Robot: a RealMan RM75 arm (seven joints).
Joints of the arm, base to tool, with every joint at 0 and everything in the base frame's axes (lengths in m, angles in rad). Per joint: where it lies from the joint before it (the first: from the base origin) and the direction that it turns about. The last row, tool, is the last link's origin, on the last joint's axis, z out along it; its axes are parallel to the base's.
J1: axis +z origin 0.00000 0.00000 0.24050
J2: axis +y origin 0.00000 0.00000 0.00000
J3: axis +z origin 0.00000 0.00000 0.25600
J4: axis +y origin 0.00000 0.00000 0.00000
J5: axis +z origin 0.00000 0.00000 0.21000
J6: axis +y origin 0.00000 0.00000 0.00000
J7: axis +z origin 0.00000 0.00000 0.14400
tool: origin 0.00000 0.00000 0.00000
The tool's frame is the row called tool.
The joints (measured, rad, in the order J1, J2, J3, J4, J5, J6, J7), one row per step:
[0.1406, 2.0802, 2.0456, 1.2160, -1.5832, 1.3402, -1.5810]
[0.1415, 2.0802, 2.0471, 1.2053, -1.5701, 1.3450, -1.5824]
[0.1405, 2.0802, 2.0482, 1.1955, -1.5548, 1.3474, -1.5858]
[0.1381, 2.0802, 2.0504, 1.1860, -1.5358, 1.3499, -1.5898]
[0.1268, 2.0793, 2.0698, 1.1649, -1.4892, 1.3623, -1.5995]
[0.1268, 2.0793, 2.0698, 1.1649, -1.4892, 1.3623, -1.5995]
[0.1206, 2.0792, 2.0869, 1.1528, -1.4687, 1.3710, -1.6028]
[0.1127, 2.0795, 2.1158, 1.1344, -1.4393, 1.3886, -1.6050]
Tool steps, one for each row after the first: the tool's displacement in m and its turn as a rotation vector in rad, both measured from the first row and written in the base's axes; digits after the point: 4 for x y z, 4 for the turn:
[0.0002, -0.0004, -0.0004, -0.0020, 0.0163, -0.0016]
[0.0006, -0.0009, -0.0004, -0.0002, 0.0325, -0.0039]
[0.0012, -0.0016, 0.0003, 0.0046, 0.0516, -0.0066]
[0.0054, -0.0048, 0.0057, 0.0268, 0.0995, -0.0196]
[0.0054, -0.0048, 0.0057, 0.0268, 0.0995, -0.0196]
[0.0089, -0.0068, 0.0094, 0.0411, 0.1241, -0.0310]
[0.0139, -0.0101, 0.0154, 0.0614, 0.1630, -0.0466]

